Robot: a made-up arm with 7 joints.
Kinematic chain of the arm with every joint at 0, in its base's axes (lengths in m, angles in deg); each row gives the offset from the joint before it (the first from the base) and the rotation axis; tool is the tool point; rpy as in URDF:
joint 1: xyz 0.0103 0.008 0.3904 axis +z
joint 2: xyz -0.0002 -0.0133 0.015 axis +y
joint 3: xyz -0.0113 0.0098 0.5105 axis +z
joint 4: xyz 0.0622 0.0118 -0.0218 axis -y
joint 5: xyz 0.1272 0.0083 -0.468 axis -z
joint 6: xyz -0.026 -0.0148 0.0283 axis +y
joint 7: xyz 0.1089 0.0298 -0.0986 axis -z
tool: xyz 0.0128 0.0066 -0.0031 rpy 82.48 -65 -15.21
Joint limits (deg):
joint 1: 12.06..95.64
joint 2: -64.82..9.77
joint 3: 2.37..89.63
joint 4: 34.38..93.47
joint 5: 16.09..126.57
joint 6: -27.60..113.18
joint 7: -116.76..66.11
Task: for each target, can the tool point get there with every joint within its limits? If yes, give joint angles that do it. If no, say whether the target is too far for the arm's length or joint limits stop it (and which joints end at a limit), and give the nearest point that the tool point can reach.
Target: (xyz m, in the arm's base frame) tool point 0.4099 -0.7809 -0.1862
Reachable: no: joint limits stop it (at a limit: joint 1, joint 2, joint 3, joint 4, joint 5) | nearest point 0.4308 0.0272 0.4406 | short by 1.023 m
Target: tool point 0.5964 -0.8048 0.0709
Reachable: no: joint limits stop it (at a limit: joint 1, joint 2, joint 3, joint 4) | nearest point 0.4495 0.0138 0.4657 | short by 0.921 m
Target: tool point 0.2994 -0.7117 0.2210
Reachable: no: joint limits stop it (at a limit: joint 1, joint 2, joint 3, joint 4, joint 6) | nearest point 0.4110 0.0088 0.4748 | short by 0.772 m
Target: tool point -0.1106 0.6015 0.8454
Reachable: yes | joints 30.84 -16.32 58.91 65.56 107.14 40.54 49.23
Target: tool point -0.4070 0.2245 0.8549
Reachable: yes | joints 78.24 -42.98 40.60 55.13 46.04 58.79 -44.74
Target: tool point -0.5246 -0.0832 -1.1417
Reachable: no: too far | nearest point -0.4489 -0.0703 0.2800 | short by 1.424 m
